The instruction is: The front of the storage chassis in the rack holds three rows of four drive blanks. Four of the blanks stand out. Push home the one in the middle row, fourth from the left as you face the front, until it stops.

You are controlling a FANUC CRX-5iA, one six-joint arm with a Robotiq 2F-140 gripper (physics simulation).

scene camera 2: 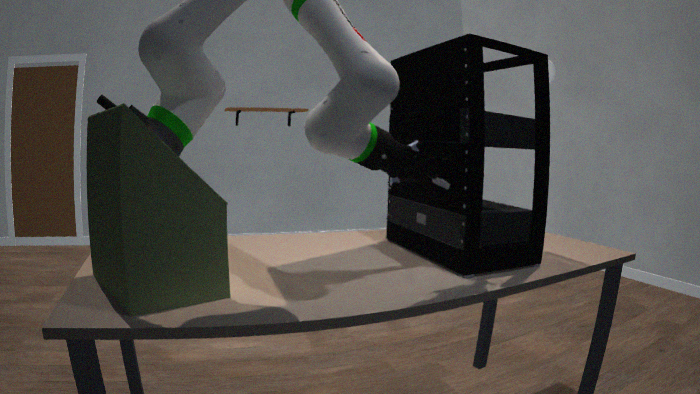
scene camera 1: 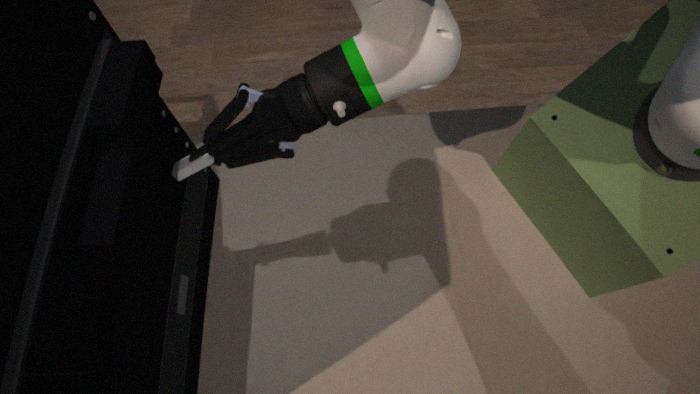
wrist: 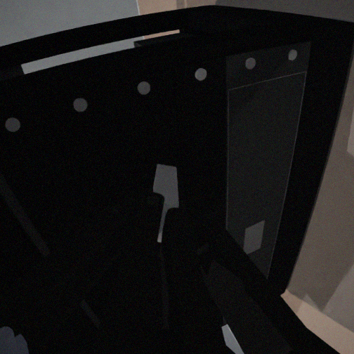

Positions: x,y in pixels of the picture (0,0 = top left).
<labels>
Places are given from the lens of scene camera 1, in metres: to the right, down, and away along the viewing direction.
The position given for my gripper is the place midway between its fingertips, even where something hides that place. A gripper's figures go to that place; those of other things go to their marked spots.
my gripper (scene camera 1: 176,172): -0.25, -0.04, 0.55
black rack (scene camera 1: 112,253): -0.23, 0.06, 0.36
</labels>
